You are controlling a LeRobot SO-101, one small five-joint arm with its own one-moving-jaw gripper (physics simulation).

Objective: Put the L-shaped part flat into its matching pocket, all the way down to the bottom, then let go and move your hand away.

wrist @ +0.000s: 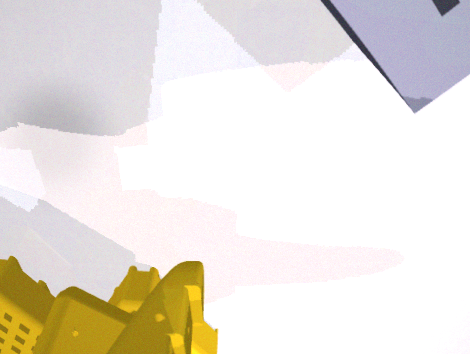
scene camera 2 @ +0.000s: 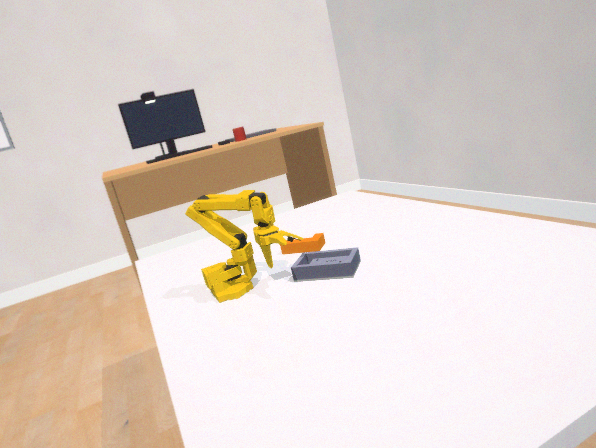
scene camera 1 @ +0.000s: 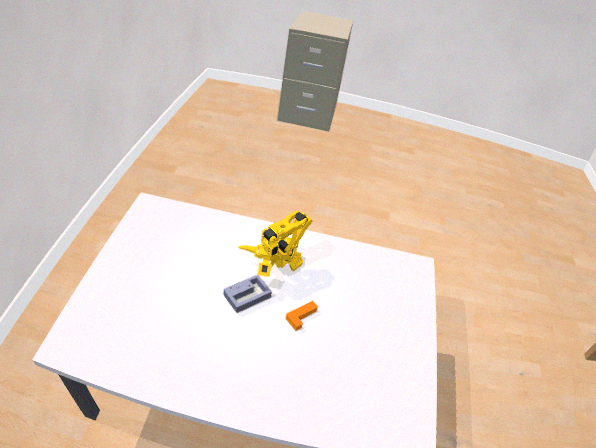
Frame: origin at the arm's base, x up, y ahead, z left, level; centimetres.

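Seen in the pictures: hand, its tool point: point(wrist: 203, 284) point(scene camera 2: 271, 266); arm's base, origin of its link: point(wrist: 85, 301) point(scene camera 2: 239, 288) point(scene camera 1: 286, 264).
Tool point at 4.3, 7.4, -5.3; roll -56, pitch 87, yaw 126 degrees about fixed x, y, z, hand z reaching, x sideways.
Note:
Offsets run from my tool point to a thing's top centre, as dx, dy, dz. Level surfaces: height alone.
The orange L-shaped part {-1.3, +15.0, +15.8} point(scene camera 1: 302, 315) point(scene camera 2: 303, 244) lies flat on the white table {dx -4.3} point(scene camera 1: 185, 364) point(scene camera 2: 385, 356), right of the tray and apart from it. The grey tray {-0.6, +11.5, -4.8} point(scene camera 1: 230, 296) point(scene camera 2: 326, 270) holds an L-shaped pocket that is empty. My yellow gripper point(scene camera 1: 253, 260) point(scene camera 2: 285, 252) is fully open and holds nothing. It hangs low over the table just behind the tray, with one jaw pointing down and the other swung out sideways. The wrist view shows only the fixed jaw point(wrist: 189, 295) over bare table, and a corner of the tray point(wrist: 384, 24) at the top right.
The arm's base point(scene camera 2: 227, 277) stands on the table behind the tray. A grey filing cabinet point(scene camera 1: 316, 71) stands on the wooden floor far behind. A wooden desk point(scene camera 2: 207, 169) with a monitor point(scene camera 2: 163, 117) and a red cup point(scene camera 2: 238, 133) stands by the wall.

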